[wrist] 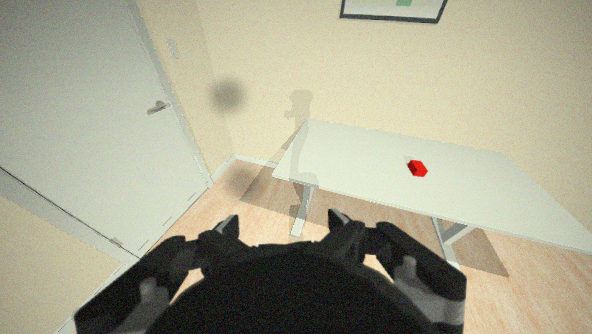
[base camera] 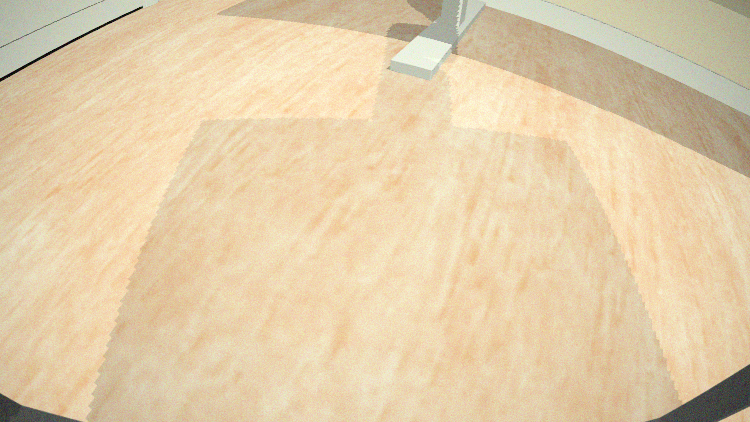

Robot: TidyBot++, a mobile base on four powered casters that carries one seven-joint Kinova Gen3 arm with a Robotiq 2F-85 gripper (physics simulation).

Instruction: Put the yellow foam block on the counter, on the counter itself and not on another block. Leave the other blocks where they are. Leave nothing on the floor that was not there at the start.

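Frame: origin at the arm's base, x down, y back, z left, level; centimetres.
Seen in the pictures: gripper, fingertip midpoint: (wrist: 284, 221).
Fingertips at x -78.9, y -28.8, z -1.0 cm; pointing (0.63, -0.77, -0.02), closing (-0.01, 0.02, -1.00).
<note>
A point is followed by its place in that frame.
My gripper (wrist: 284, 221) @(z -1.0, x -78.9, y -28.8 cm) is open in the wrist view, with no object between its fingertips. It is in the air, apart from a white table farther off. The yellow foam block does not show in either view. A red block (wrist: 417, 168) @(z -77.4, x -36.8, y -77.9 cm) lies on the white table top (wrist: 360, 170) @(z -47.1, x -32.3, y -83.6 cm), right of the middle of the wrist view. I cannot tell whether this table is the counter that the task names.
A table leg's foot (base camera: 421, 56) (wrist: 296, 227) stands on the floor ahead. Another table leg (wrist: 440, 235) is farther right. A white door (wrist: 90, 115) @(z 93.5, x -59.7, y -105.6 cm) is at the left, and a framed picture (wrist: 390, 19) @(z -68.6, x -101.0, y -136.6 cm) hangs on the wall above the table.
</note>
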